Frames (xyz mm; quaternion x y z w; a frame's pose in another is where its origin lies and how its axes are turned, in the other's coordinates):
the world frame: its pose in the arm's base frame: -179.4 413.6 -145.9 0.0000 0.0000 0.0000 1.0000
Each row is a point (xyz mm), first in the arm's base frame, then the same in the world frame.
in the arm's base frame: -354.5 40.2 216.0
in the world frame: -175.1 -373.4 361.9
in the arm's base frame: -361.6 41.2 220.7
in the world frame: -182.2 -372.4 366.6
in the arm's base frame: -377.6 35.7 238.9
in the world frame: -198.2 -377.9 384.8
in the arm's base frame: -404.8 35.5 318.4
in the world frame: -225.4 -378.1 464.3
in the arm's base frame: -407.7 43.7 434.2
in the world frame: -228.3 -369.9 580.1
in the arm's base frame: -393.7 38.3 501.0
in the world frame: -214.3 -375.3 646.9
